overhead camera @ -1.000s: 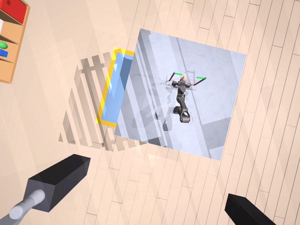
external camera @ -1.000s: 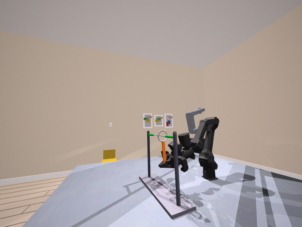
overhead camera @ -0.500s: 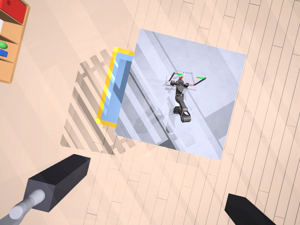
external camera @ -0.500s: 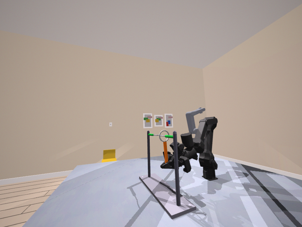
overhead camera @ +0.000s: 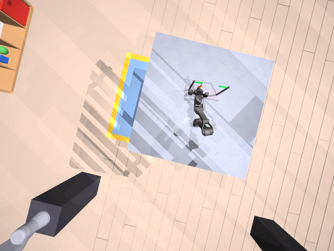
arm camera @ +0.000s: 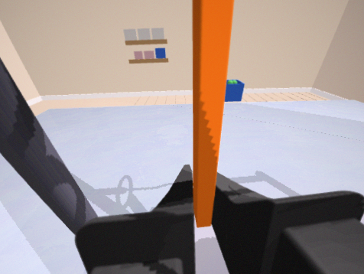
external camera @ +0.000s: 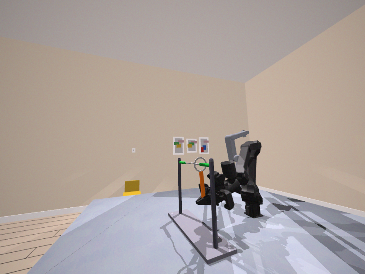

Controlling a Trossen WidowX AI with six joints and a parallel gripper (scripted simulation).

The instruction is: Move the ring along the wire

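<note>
Right now my gripper tip is 3 cm past the ring with orange handle and 10 cm below it.
</note>
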